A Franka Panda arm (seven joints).
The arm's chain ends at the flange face. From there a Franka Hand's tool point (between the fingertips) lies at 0.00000 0.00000 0.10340 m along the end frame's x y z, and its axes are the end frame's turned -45 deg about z.
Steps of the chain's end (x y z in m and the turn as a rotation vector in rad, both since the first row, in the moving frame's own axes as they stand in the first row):
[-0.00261 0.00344 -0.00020 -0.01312 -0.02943 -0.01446]
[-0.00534 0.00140 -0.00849 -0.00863 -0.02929 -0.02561]
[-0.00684 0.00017 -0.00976 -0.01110 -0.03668 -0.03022]
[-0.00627 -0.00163 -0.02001 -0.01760 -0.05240 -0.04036]
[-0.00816 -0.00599 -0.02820 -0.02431 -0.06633 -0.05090]
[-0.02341 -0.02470 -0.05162 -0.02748 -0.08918 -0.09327]
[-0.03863 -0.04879 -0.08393 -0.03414 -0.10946 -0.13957]
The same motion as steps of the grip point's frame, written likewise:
[-0.00740 -0.00058 -0.00025 0.01153 -0.03009 -0.01446]
[-0.00756 -0.00426 -0.00854 0.01461 -0.02681 -0.02561]
[-0.00848 -0.00653 -0.00984 0.01809 -0.03379 -0.03022]
[-0.00845 -0.00803 -0.02017 0.02461 -0.04950 -0.04036]
[-0.00823 -0.01291 -0.02846 0.02971 -0.06409 -0.05090]
[-0.00780 -0.03812 -0.05207 0.04363 -0.08249 -0.09327]
[-0.00364 -0.06656 -0.08461 0.05326 -0.10154 -0.13957]

